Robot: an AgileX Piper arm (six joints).
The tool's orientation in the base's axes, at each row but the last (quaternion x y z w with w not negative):
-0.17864 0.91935 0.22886 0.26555
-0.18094 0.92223 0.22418 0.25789
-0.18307 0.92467 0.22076 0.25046
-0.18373 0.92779 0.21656 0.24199
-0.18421 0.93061 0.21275 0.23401
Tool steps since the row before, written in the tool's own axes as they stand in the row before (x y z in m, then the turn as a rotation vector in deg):
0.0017 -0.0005 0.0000 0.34 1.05 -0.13
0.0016 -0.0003 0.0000 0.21 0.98 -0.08
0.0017 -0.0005 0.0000 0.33 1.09 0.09
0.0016 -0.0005 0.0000 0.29 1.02 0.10
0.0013 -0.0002 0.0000 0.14 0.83 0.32
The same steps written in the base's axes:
-0.0011 -0.0008 -0.0011 -0.80 0.74 0.25
-0.0011 -0.0006 -0.0010 -0.64 0.73 0.26
-0.0011 -0.0008 -0.0011 -0.72 0.88 0.10
-0.0011 -0.0008 -0.0010 -0.65 0.84 0.09
-0.0010 -0.0005 -0.0007 -0.37 0.82 -0.07

